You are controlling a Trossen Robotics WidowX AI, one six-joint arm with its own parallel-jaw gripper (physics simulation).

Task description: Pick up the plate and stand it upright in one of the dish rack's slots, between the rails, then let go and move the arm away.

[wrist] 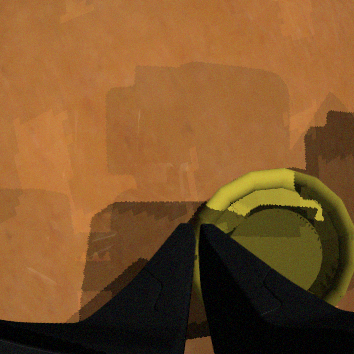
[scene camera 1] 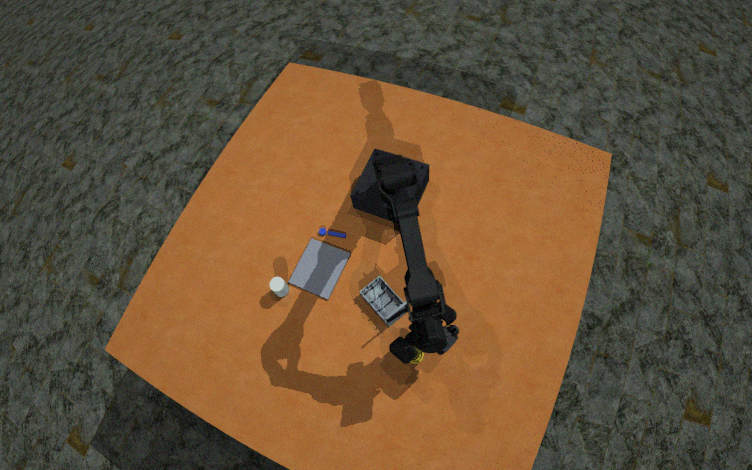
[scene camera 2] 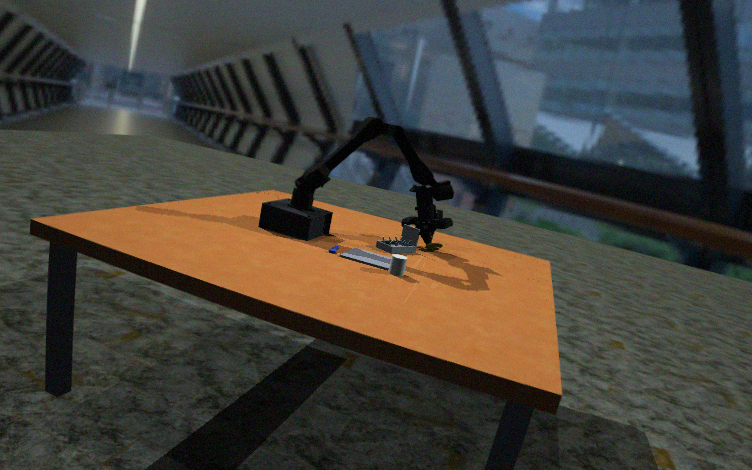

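Observation:
The yellow-green round plate (scene camera 1: 417,358) (scene camera 2: 435,246) (wrist: 280,250) is beside the rack, partly hidden by the arm in scene camera 1. My gripper (scene camera 2: 427,244) (wrist: 194,235) points down and is shut on the plate's rim. In the wrist view one finger is over the plate's inside and the other is outside its left edge, with a thin strip of rim between them. I cannot tell whether the plate touches the table. The grey dish rack (scene camera 1: 397,314) (scene camera 2: 410,235) has small upright rails and a taller end wall, which is close to the gripper.
A flat grey board (scene camera 1: 334,277) (scene camera 2: 363,258) lies to the rack's left in scene camera 1. A white cylinder (scene camera 1: 278,286) (scene camera 2: 397,264) stands beside it. A blue bar (scene camera 1: 337,234) (scene camera 2: 333,249) and a blue round piece (scene camera 1: 322,231) lie near the board, towards the arm's base (scene camera 1: 368,196) (scene camera 2: 293,220).

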